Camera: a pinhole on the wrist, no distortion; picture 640 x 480 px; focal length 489.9 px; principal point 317.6 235.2 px. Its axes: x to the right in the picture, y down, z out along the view. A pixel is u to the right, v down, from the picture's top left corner.
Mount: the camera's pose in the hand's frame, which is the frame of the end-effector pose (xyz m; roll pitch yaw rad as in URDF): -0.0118 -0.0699 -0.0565 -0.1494 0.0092 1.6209
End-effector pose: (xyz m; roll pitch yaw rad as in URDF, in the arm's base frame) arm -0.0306 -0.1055 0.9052 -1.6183 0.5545 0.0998
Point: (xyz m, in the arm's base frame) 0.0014 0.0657 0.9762
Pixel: 256 127
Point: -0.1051 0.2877 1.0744
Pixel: 240 281
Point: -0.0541 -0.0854 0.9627
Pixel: 512 374
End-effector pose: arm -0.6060 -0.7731 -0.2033 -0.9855 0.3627 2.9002
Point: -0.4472 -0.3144 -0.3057
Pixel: behind the camera
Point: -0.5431 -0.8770 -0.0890
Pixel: 470 446
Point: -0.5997 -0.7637 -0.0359
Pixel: 93 355
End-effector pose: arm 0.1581 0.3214 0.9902 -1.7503 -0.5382 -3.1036
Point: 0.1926 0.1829 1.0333
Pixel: 295 138
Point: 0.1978 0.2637 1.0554
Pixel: 237 99
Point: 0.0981 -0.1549 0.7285
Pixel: 526 199
